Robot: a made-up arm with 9 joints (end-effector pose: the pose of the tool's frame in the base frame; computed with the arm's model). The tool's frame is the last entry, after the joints. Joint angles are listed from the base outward.
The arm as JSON. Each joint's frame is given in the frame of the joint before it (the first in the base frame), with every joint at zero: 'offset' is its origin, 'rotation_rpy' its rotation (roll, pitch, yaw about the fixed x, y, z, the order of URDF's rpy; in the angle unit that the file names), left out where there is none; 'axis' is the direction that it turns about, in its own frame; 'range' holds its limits. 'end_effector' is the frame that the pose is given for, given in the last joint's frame.
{
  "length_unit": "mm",
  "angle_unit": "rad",
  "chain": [
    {
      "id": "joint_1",
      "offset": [
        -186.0,
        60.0,
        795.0
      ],
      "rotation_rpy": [
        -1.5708,
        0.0,
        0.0
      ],
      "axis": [
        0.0,
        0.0,
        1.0
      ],
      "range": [
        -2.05,
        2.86
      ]
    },
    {
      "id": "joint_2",
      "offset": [
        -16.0,
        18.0,
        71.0
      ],
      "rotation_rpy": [
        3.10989,
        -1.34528,
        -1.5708
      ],
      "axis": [
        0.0,
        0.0,
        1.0
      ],
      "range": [
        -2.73,
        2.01
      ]
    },
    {
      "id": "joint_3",
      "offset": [
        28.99,
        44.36,
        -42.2
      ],
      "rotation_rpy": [
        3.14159,
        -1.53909,
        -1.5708
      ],
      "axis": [
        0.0,
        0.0,
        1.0
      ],
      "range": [
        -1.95,
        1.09
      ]
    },
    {
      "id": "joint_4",
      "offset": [
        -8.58,
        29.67,
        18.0
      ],
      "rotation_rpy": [
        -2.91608,
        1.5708,
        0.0
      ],
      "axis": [
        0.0,
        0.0,
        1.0
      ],
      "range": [
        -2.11,
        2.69
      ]
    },
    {
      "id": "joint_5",
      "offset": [
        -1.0,
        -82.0,
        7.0
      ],
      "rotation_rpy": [
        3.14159,
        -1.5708,
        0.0
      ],
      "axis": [
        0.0,
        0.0,
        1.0
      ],
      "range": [
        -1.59,
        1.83
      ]
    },
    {
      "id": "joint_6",
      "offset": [
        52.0,
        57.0,
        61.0
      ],
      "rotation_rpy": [
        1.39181,
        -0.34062,
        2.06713
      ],
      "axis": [
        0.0,
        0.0,
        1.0
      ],
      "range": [
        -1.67,
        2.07
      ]
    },
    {
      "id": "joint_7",
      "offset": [
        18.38,
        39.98,
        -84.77
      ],
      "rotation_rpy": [
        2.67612,
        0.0,
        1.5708
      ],
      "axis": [
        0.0,
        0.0,
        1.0
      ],
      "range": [
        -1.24,
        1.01
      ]
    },
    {
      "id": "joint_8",
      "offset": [
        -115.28,
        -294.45,
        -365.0
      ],
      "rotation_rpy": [
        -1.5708,
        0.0,
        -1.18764
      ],
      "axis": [
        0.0,
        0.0,
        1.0
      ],
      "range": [
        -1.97,
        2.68
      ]
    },
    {
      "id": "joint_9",
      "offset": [
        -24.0,
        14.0,
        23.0
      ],
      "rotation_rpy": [
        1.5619,
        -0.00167,
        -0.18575
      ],
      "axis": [
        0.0,
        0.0,
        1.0
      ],
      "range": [
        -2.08,
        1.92
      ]
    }
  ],
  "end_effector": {
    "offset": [
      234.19,
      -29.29,
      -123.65
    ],
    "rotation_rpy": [
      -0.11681,
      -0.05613,
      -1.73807
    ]
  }
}
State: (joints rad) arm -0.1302 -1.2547 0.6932 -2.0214 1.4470 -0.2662 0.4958 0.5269 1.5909
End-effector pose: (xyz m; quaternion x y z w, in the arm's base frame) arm 0.0556 -0.3088 0.4623 -0.7379 0.2404 0.5803 0.2469
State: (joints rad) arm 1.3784 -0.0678 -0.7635 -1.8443 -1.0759 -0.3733 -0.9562 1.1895 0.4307
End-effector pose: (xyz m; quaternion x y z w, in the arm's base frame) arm -0.4115 -0.0306 1.2939 0.1415 0.6427 0.7518 0.0411
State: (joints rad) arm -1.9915 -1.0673 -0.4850 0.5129 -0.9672 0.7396 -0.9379 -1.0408 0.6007
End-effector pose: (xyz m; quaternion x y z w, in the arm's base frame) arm -0.0234 -0.2347 0.6946 -0.5700 0.4256 0.4946 0.4993
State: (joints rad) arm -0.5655 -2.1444 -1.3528 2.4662 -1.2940 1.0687 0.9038 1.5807 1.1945
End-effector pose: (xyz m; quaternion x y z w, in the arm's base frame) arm -0.5165 0.0311 0.8802 0.3490 -0.4146 0.8098 0.2248
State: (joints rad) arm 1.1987 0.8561 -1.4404 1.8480 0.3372 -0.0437 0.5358 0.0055 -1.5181
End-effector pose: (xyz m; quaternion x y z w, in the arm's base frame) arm 0.0997 -0.2179 0.4424 -0.2748 -0.3016 -0.7321 0.5455
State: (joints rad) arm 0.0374 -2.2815 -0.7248 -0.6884 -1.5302 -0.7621 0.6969 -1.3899 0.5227
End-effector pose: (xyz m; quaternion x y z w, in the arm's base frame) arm -0.0695 0.3596 1.1592 0.7789 -0.5907 0.0243 0.2092
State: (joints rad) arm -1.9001 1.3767 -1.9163 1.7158 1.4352 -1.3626 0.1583 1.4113 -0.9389
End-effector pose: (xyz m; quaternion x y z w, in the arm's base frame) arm -0.0373 -0.3053 1.2744 -0.0823 0.3992 0.8920 0.1955
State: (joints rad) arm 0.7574 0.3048 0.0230 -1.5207 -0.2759 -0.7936 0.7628 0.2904 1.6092
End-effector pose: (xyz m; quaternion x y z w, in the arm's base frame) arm -0.3836 -0.2748 0.3816 -0.4490 0.2382 -0.5491 0.6634
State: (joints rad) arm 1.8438 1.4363 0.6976 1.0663 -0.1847 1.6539 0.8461 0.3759 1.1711
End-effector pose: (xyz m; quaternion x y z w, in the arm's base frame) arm -0.7969 0.3053 0.9503 0.1960 0.7539 0.3238 0.5370
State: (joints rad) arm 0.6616 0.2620 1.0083 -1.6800 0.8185 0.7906 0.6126 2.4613 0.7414
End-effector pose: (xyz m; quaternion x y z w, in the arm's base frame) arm -0.0237 0.4784 0.5809 -0.7181 -0.3598 -0.1369 0.5797
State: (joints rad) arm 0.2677 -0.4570 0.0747 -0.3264 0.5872 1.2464 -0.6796 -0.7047 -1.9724
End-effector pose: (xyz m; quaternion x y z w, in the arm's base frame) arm -0.1206 -0.6027 0.7464 -0.4916 0.2443 0.8332 0.0662
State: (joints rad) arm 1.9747 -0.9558 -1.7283 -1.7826 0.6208 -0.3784 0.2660 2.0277 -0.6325
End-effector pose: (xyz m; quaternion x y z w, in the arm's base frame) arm -0.0914 -0.2502 1.1495 0.5886 0.2632 0.6460 0.4087
